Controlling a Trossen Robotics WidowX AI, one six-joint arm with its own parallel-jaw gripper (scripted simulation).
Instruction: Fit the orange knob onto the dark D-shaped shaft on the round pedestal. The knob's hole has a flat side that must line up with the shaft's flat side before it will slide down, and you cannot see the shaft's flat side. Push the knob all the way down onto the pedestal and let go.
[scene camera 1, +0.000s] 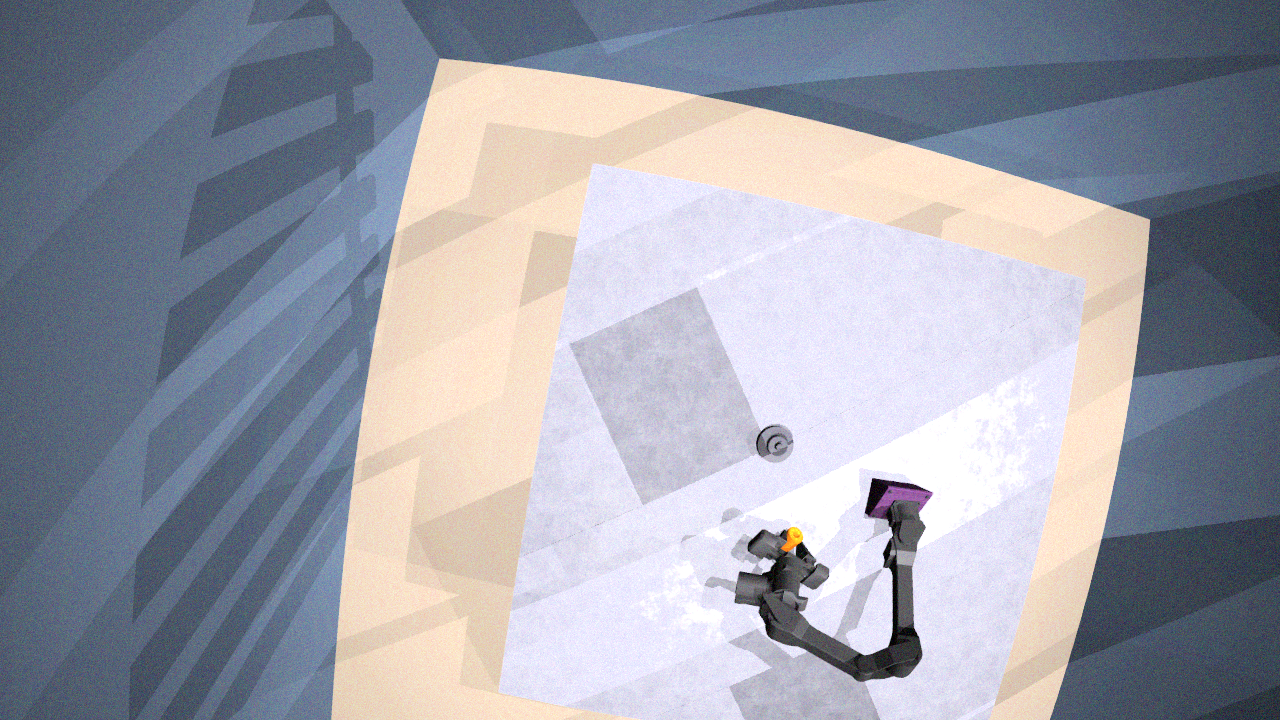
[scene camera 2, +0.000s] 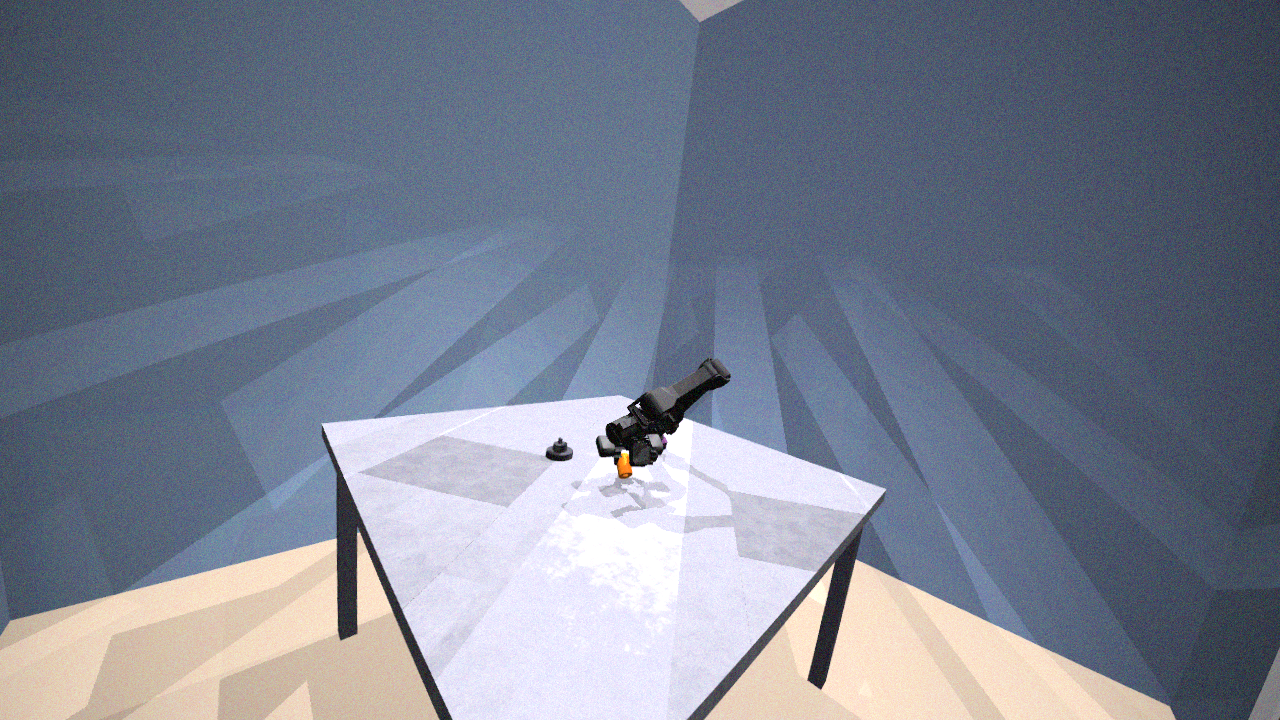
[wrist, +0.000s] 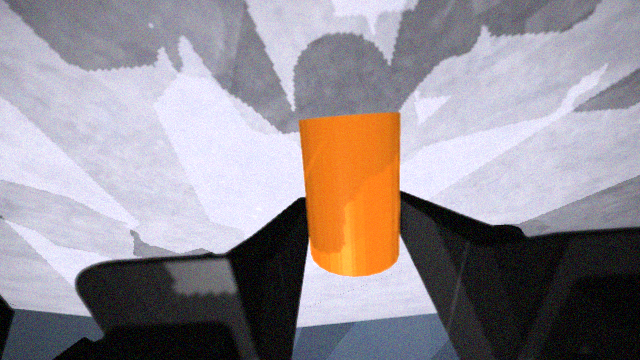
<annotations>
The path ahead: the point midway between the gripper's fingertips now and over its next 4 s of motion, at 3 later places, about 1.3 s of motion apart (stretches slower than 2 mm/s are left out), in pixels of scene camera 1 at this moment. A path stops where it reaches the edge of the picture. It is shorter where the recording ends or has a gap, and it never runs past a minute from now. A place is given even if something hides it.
My gripper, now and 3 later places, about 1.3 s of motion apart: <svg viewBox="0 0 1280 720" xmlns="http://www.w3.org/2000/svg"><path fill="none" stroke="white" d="M791 535L786 544L788 567L779 557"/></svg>
</annotations>
